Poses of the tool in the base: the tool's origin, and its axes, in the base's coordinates. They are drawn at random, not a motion.
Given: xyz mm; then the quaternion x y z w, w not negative.
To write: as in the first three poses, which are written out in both.
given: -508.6 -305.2 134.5 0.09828 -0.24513 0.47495 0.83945
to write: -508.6 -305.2 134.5 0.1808 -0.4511 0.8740 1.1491
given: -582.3 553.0 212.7 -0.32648 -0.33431 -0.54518 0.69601
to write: -582.3 553.0 212.7 -0.4547 -0.4656 -0.7593 1.6019
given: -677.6 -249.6 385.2 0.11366 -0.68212 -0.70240 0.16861
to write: -677.6 -249.6 385.2 0.1153 -0.6920 -0.7126 2.8028
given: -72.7 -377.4 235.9 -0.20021 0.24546 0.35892 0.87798
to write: -72.7 -377.4 235.9 -0.4182 0.5128 0.7498 0.9984
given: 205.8 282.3 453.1 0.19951 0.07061 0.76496 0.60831
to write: 205.8 282.3 453.1 0.2514 0.0890 0.9638 1.8337
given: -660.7 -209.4 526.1 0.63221 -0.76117 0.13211 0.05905
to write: -660.7 -209.4 526.1 0.6333 -0.7625 0.1323 3.0234
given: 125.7 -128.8 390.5 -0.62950 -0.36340 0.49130 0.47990
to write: 125.7 -128.8 390.5 -0.7175 -0.4142 0.5600 2.1405
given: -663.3 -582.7 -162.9 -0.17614 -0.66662 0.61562 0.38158
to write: -663.3 -582.7 -162.9 -0.1906 -0.7212 0.6660 2.3586
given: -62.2 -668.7 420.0 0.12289 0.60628 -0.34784 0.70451
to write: -62.2 -668.7 420.0 0.1732 0.8543 -0.4901 1.5781
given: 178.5 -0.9 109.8 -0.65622 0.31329 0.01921 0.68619
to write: 178.5 -0.9 109.8 -0.9021 0.4307 0.0264 1.6291
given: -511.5 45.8 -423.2 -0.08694 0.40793 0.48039 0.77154
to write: -511.5 45.8 -423.2 -0.1367 0.6412 0.7551 1.3791
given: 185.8 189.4 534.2 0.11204 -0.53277 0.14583 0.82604
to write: 185.8 189.4 534.2 0.1988 -0.9453 0.2587 1.1975
